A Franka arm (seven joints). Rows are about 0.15 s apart.
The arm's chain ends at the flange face. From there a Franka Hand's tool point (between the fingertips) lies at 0.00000 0.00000 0.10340 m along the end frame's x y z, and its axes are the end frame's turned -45 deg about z.
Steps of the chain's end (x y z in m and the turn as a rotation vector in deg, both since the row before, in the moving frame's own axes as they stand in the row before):
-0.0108 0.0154 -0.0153 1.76 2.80 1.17
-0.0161 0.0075 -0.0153 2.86 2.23 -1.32
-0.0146 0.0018 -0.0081 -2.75 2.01 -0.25
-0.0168 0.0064 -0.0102 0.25 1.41 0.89
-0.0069 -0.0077 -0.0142 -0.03 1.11 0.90
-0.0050 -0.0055 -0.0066 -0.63 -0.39 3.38
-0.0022 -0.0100 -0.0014 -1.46 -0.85 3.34
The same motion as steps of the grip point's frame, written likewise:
-0.0127 0.0046 -0.0155 -0.74 3.22 1.17
-0.0102 -0.0070 -0.0155 0.45 3.60 -1.32
-0.0125 -0.0030 -0.0083 -3.37 -0.52 -0.25
-0.0143 -0.0059 -0.0102 -0.82 1.17 0.89
0.0019 -0.0089 -0.0142 -0.81 0.76 0.90
-0.0010 -0.0072 -0.0066 -0.17 -0.72 3.38
0.0025 -0.0079 -0.0014 -0.43 -1.63 3.34

